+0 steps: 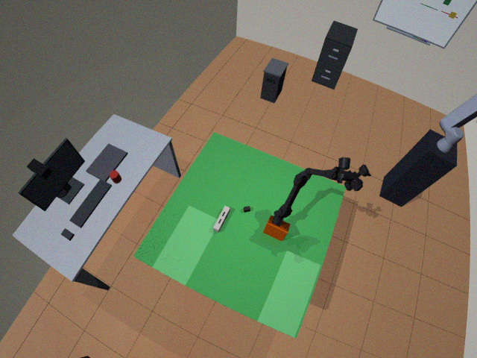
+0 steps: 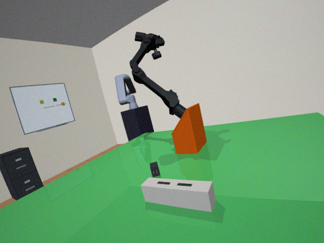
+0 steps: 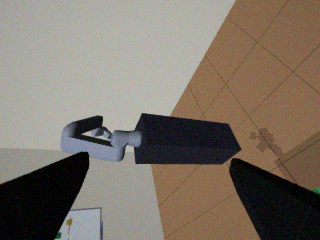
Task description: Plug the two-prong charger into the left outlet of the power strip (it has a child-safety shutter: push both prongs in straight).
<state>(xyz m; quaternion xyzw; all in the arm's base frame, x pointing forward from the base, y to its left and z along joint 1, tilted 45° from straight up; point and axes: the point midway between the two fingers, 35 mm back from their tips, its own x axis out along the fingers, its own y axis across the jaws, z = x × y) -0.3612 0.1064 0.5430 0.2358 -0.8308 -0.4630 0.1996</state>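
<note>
My gripper tip is 640 mm short of the two-prong charger, 610 mm above it and 280 mm to the right of it.
</note>
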